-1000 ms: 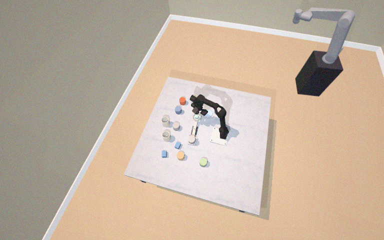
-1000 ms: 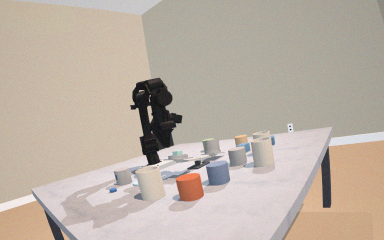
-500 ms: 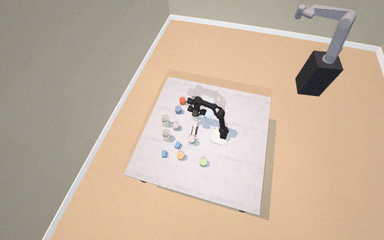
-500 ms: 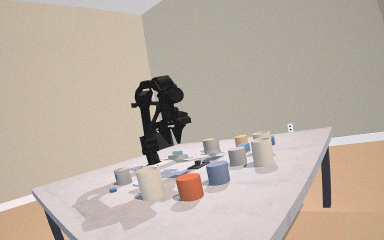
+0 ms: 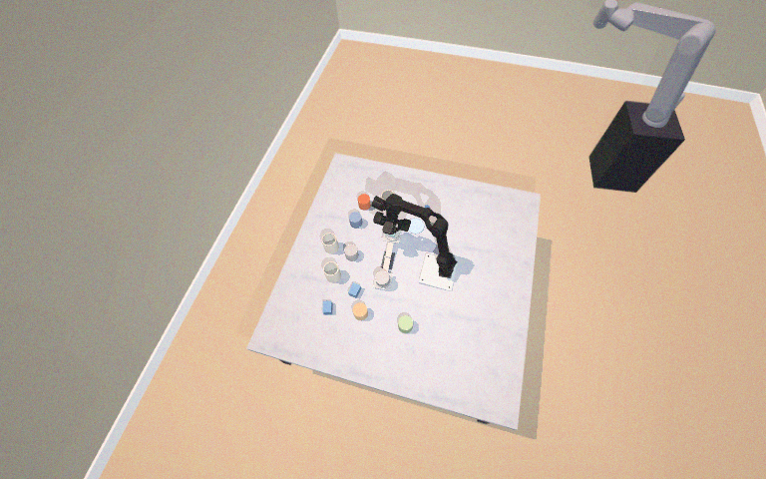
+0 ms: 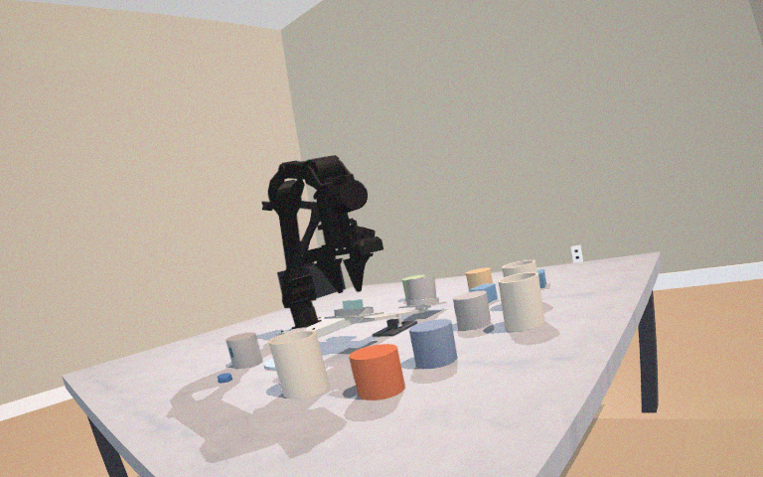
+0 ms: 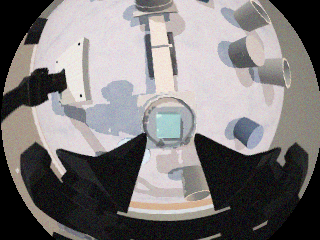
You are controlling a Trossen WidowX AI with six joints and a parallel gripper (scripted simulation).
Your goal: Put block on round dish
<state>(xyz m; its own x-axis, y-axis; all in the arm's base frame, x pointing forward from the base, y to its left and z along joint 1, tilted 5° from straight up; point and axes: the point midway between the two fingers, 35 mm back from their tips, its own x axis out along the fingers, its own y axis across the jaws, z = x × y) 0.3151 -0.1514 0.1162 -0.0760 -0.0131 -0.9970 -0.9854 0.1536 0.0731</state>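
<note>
The teal block lies 30 mm below my gripper tip. Also, from my gripper tip: small balance (10 mm ahead, 120 mm to the left, 80 mm below); pale blue round dish (110 mm behind, 110 mm to the right, 120 mm below); blue cylinder (230 mm ahead, 70 mm to the right, 80 mm below).
</note>
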